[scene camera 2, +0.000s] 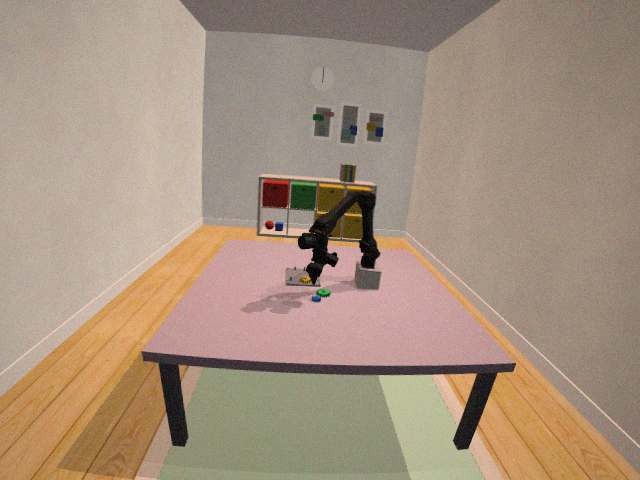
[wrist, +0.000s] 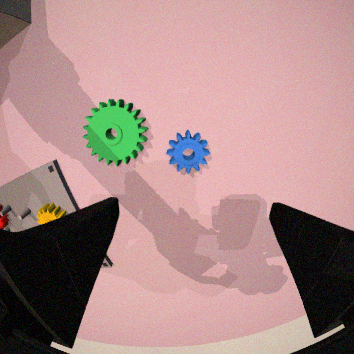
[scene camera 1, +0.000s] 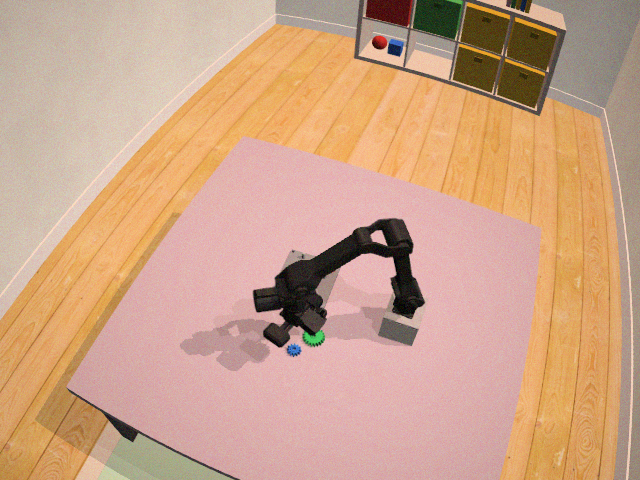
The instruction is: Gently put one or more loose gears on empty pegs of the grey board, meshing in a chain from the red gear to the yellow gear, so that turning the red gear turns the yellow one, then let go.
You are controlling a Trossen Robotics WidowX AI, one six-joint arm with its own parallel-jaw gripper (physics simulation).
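Pixels of known places: gripper, fingertip midpoint: point(scene camera 2: 316, 280) point(wrist: 198, 208) point(scene camera 1: 291, 333); arm's base at its link origin: point(scene camera 2: 367, 265) point(scene camera 1: 405, 306).
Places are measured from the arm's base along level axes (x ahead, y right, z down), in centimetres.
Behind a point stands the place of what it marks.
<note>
My gripper point(wrist: 198, 208) @(y -21.0, x 26.2, z 0.9 cm) is open and empty, its two black fingers wide apart above the table. The blue gear point(scene camera 1: 293, 350) @(y -21.8, x 25.2, z 8.9 cm) point(scene camera 2: 316, 298) @(y -22.2, x 25.3, z 9.0 cm) point(wrist: 188, 152) @(y -21.3, x 25.8, z 10.3 cm) lies flat on the table, ahead of the gap between the fingertips in the wrist view. The larger green gear point(scene camera 1: 313, 338) @(y -15.5, x 21.7, z 8.9 cm) point(scene camera 2: 323, 292) @(y -16.3, x 22.1, z 8.7 cm) point(wrist: 115, 132) @(y -15.0, x 22.1, z 8.9 cm) lies flat beside it, apart from it. The grey board point(scene camera 1: 331, 285) @(y 5.3, x 24.6, z 9.8 cm) point(scene camera 2: 295, 282) @(y -5.0, x 35.8, z 9.8 cm) point(wrist: 47, 182) @(y -3.9, x 25.5, z 9.8 cm) is partly hidden by the arm and the left finger. The yellow gear point(scene camera 2: 305, 280) @(y -4.6, x 30.9, z 8.5 cm) point(wrist: 50, 213) @(y -3.6, x 29.0, z 8.3 cm) sits on the board. Part of the red gear point(wrist: 3, 220) @(y 9.7, x 29.6, z 8.8 cm) shows at the wrist view's left edge, with grey pegs between the two.
The arm's grey base block point(scene camera 1: 398, 329) @(y -5.7, x -0.5, z 3.9 cm) point(scene camera 2: 367, 277) @(y -5.7, x 0.5, z 4.1 cm) point(wrist: 15, 20) @(y -5.3, x 4.8, z 8.1 cm) stands to the right of the board in the scene views. The pink table point(scene camera 1: 413, 403) @(y -24.1, x -13.2, z 10.6 cm) point(scene camera 2: 330, 335) @(y -48.8, x 20.0, z 10.6 cm) bears the board, the gears and the base. A shelf unit point(scene camera 2: 259, 206) stands at the far wall.
</note>
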